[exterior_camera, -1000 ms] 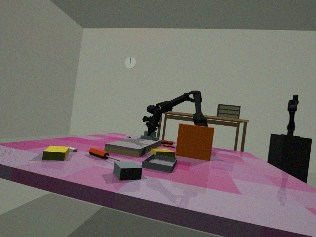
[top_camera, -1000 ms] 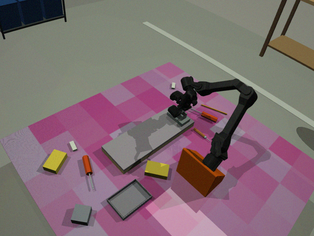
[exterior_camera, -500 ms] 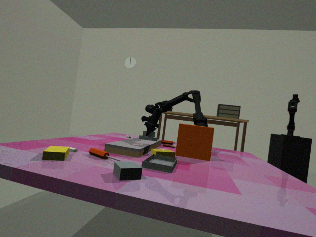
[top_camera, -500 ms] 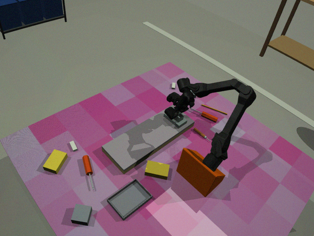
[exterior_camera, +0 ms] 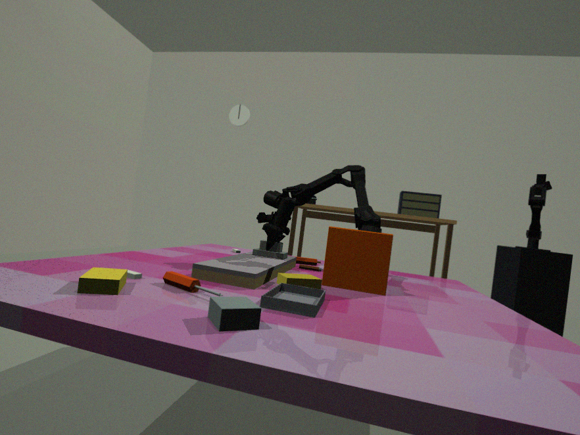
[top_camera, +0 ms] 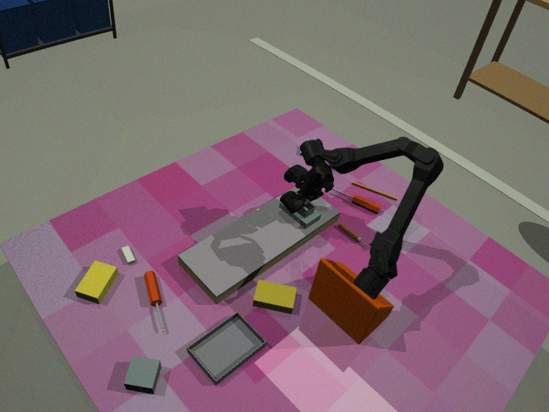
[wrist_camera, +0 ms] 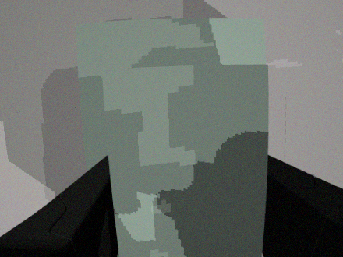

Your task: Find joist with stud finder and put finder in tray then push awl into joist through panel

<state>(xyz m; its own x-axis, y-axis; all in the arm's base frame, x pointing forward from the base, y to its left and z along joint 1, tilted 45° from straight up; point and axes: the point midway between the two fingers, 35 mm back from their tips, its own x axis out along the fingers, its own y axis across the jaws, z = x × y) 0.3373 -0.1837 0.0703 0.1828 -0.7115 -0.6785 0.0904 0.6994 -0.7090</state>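
Right now the indicator light is 4 cm behind my gripper tip and 3 cm above it. Also, from my gripper tip: thin stick (11 cm behind, 33 cm to the right, 6 cm below); awl (19 cm behind, 8 cm to the right, 6 cm below); stud finder (2 cm behind, 2 cm above).
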